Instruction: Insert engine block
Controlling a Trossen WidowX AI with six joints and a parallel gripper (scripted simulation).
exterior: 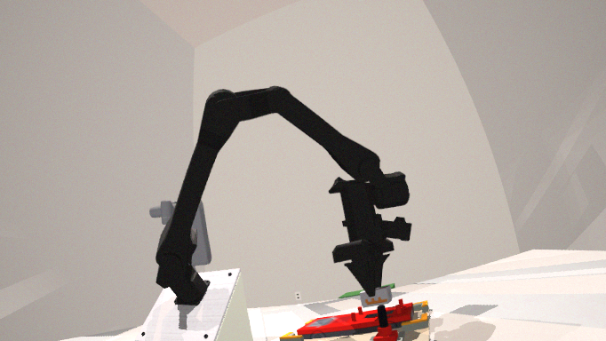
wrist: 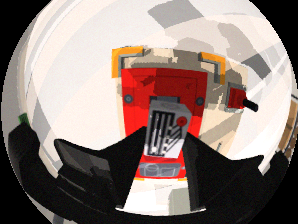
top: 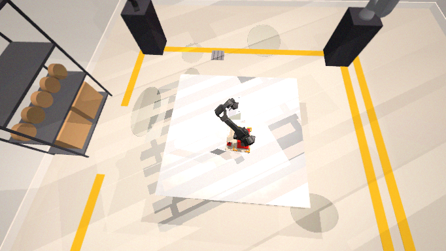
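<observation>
The grey engine block lies 1 cm below my gripper tip.
</observation>
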